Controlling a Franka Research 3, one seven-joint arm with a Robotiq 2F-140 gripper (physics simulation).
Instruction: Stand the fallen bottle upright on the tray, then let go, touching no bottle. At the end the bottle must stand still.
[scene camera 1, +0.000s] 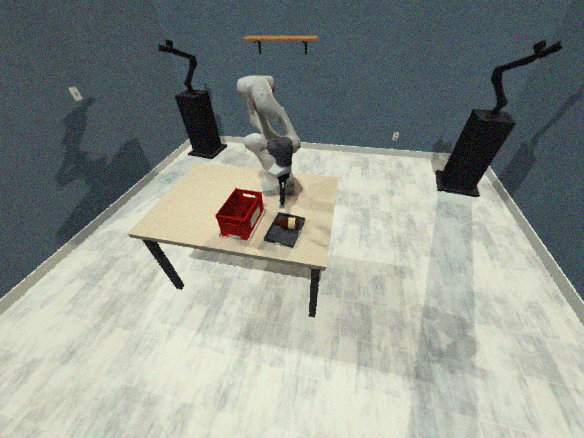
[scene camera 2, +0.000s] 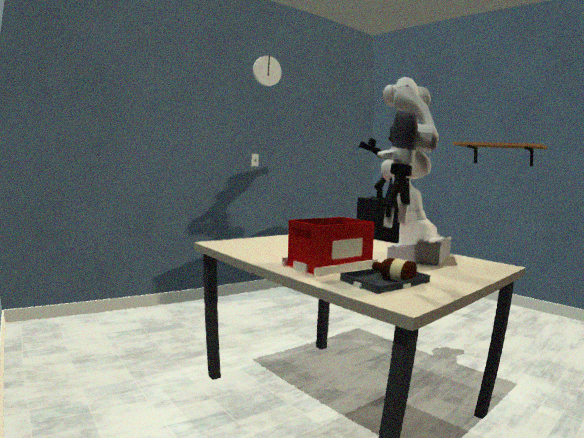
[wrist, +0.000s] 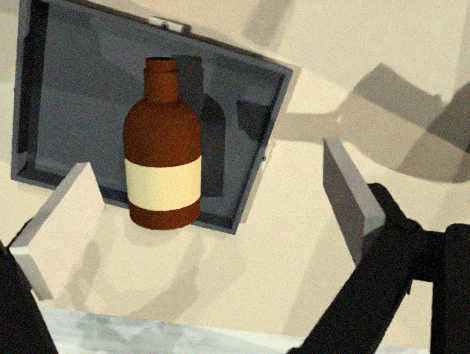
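The brown bottle (scene camera 1: 287, 223) (scene camera 2: 397, 269) (wrist: 162, 135) with a cream label lies on its side on the dark grey tray (scene camera 1: 281, 238) (scene camera 2: 381, 286) (wrist: 75, 110). Its neck points inward and toward the crate's side; in the wrist view its base end overlaps the tray's near wall. Whether it rests on that wall is hard to tell. My gripper (scene camera 1: 282, 202) (scene camera 2: 395, 216) (wrist: 207, 173) is open and empty, high above the table on the robot-base side of the tray. In the wrist view the bottle shows left of the middle between the two pads, apart from both.
A red crate (scene camera 1: 239, 226) (scene camera 2: 310, 250) stands on the table (scene camera 1: 180, 200) (scene camera 2: 240, 246) beside the tray, on the side the neck points to. The arm's base stands behind, at the table's back edge. Two black pedestals (scene camera 1: 200, 122) (scene camera 1: 477, 150) with small arms stand beyond the table.
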